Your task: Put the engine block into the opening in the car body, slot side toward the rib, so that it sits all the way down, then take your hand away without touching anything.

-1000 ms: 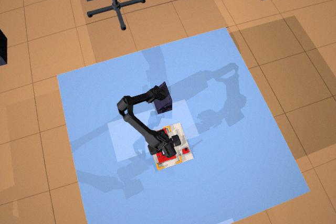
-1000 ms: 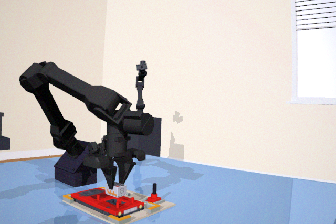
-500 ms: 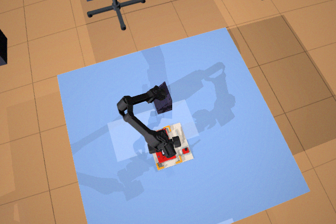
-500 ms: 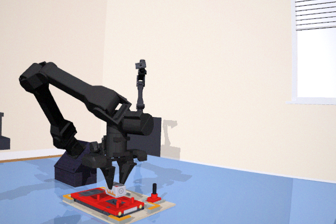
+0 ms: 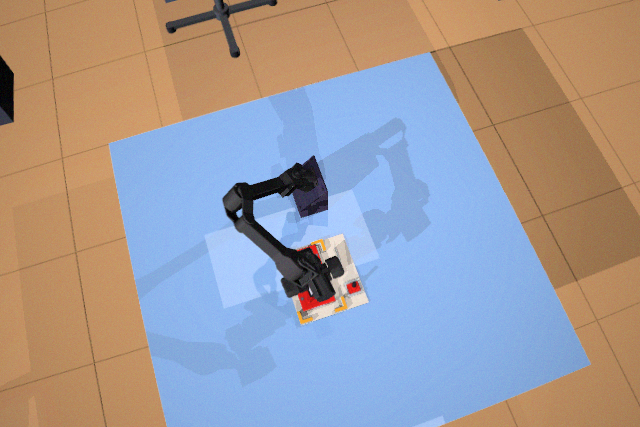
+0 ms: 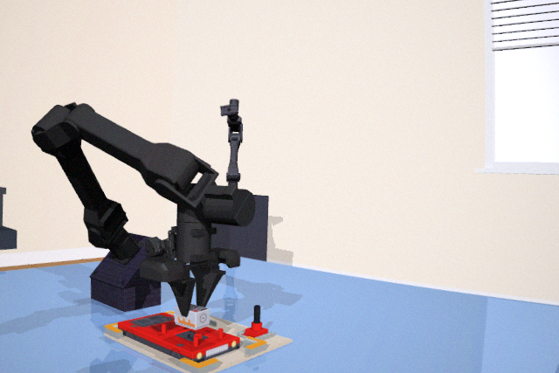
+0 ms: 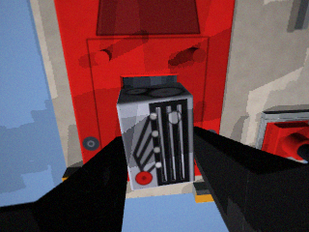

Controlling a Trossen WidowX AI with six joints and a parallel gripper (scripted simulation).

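The dark peg is 130 mm to the left of my gripper tip, 30 mm below it and 30 mm ahead of it. Round my gripper tip: grey engine block 10 mm below.
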